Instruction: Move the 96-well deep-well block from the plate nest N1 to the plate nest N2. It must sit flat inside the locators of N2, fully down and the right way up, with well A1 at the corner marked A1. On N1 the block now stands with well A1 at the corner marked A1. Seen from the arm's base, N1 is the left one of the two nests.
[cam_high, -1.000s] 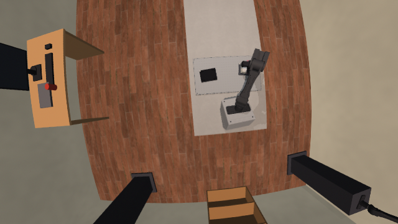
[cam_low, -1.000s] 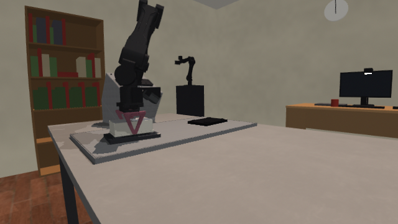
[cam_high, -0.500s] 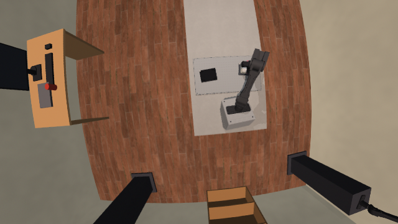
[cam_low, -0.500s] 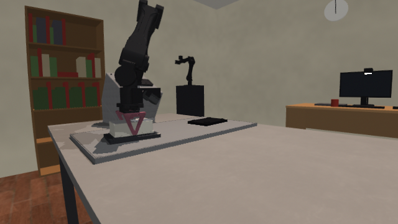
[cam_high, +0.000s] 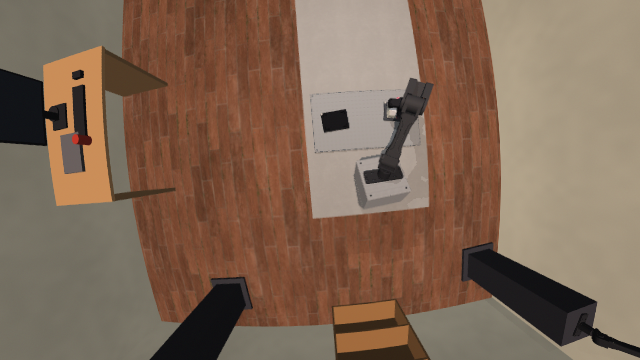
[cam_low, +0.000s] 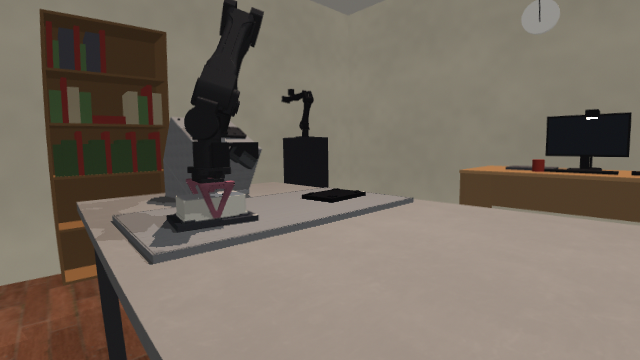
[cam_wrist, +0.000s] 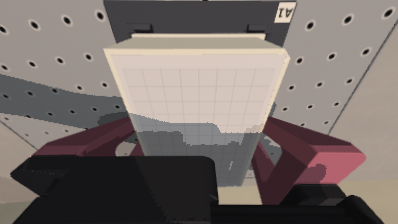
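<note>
Now: hand 1 cm below the white 96-well deep-well block. Round my hand: black nest N2: 2 cm below; black nest N1: 40 cm to the left, 2 cm below, 1 cm behind.
</note>
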